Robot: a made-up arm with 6 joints. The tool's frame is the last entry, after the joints.
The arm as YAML. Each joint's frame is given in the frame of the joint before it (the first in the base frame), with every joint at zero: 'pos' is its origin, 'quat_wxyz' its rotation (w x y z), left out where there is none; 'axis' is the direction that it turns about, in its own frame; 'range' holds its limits. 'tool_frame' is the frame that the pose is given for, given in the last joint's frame.
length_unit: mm
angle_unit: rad
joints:
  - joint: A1
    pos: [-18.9, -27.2, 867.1]
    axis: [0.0, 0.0, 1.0]
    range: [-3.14, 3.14]
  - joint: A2
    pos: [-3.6, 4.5, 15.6]
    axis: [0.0, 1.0, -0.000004]
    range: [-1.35, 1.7]
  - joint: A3
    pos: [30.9, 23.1, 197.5]
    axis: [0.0, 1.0, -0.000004]
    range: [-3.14, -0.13]
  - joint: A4
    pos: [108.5, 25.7, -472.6]
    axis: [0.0, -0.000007, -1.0]
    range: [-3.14, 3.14]
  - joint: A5
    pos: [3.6, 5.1, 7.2]
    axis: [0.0, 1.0, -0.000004]
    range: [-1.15, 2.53]
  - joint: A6
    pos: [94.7, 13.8, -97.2]
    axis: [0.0, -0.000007, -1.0]
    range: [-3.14, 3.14]
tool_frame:
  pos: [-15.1, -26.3, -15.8]
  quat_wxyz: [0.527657, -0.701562, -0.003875, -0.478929]
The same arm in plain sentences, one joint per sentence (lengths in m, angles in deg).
The arm has six revolute joints in a row. What follows holds with every joint at zero, and every direction is one of the base frame's. The first joint lies 0.0189 m along -x and 0.0272 m along -y and 0.8671 m along +z from the base frame's origin and turns about +z, from -179.91 to 179.91 deg. The second joint lies 0.0036 m along -x and 0.0045 m along +y and 0.0156 m along +z from the first joint and turns about +y, from -77.35 to 97.4 deg. The third joint lies 0.0309 m along +x and 0.0231 m along +y and 0.1975 m along +z from the second joint and turns about +y, from -179.91 to -7.45 deg. The fourth joint lies 0.1085 m along +x and 0.0257 m along +y and 0.4726 m along -z from the third joint and turns about -z, from -179.91 to 179.91 deg. The fifth joint lies 0.0036 m along +x and 0.0051 m along +y and 0.0072 m along +z from the fourth joint and turns about +y, from -65.89 to 144.96 deg. The sixth joint lies 0.0947 m along +x and 0.0138 m along +y and 0.0972 m along -z from the fifth joint and turns about -z, from -179.91 to 179.91 deg. The tool frame, which is the frame that the pose is given for, lies 0.0151 m along -x and 0.0263 m along -y and 0.0158 m along -z from the sixth joint; its axes are the base frame's turned by roll -88.79, pitch -42.54 and yaw -42.73 deg (as in URDF: about the fixed x, then y, then z).
